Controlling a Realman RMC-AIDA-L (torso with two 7-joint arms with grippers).
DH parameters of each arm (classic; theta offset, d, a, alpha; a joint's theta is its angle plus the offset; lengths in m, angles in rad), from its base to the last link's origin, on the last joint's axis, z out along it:
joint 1: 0 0.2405 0 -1.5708
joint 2: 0 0 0 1.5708
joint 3: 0 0.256 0 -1.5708
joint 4: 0 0 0 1.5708
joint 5: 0 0.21 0 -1.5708
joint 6: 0 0 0 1.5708
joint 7: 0 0.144 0 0
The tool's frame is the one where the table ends.
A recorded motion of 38 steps. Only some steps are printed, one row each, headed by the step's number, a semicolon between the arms.
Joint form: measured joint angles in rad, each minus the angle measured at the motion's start. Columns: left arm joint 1, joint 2, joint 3, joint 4, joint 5, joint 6, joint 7; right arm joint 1, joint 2, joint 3, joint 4, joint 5, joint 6, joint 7.
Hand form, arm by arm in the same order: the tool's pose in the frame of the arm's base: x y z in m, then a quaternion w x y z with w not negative. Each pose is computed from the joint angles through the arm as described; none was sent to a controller.
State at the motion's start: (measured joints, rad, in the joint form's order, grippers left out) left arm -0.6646 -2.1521 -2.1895 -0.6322 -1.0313 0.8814 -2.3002; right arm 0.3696 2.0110 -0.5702 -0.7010 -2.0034 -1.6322 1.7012
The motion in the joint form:
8: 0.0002 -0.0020 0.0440 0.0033 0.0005 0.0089 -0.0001; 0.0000 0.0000 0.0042 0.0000 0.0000 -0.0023 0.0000
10: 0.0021 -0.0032 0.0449 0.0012 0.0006 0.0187 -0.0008; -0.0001 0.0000 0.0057 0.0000 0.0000 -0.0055 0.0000
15: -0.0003 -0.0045 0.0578 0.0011 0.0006 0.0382 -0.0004; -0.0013 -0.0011 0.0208 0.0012 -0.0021 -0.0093 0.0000
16: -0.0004 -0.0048 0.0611 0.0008 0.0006 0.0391 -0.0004; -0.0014 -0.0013 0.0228 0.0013 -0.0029 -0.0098 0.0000
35: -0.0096 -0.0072 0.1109 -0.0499 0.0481 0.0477 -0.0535; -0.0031 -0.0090 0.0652 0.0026 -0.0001 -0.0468 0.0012
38: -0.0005 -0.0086 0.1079 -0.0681 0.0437 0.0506 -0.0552; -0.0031 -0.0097 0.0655 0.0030 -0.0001 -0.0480 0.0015
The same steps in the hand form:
8: -0.2464 0.3981 -0.0612 0.22364 -0.79134 -0.54909 -0.14919; 0.3225 0.2910 0.0499 0.15262 -0.85671 0.41315 0.26843
10: -0.2458 0.3967 -0.0621 0.21891 -0.79245 -0.54952 -0.14875; 0.3222 0.2907 0.0501 0.15172 -0.85669 0.41294 0.26932
15: -0.2424 0.3940 -0.0656 0.20677 -0.79907 -0.54594 -0.14378; 0.3236 0.2901 0.0522 0.15515 -0.85398 0.41490 0.27295
16: -0.2420 0.3937 -0.0662 0.20574 -0.80010 -0.54510 -0.14277; 0.3238 0.2900 0.0524 0.15555 -0.85370 0.41517 0.27318
35: -0.2305 0.3973 -0.0660 0.20645 -0.81515 -0.52716 -0.12254; 0.3242 0.2872 0.0609 0.15666 -0.84848 0.41435 0.28959
38: -0.2301 0.3979 -0.0628 0.20948 -0.81362 -0.52687 -0.12866; 0.3242 0.2871 0.0611 0.15630 -0.84848 0.41438 0.28972

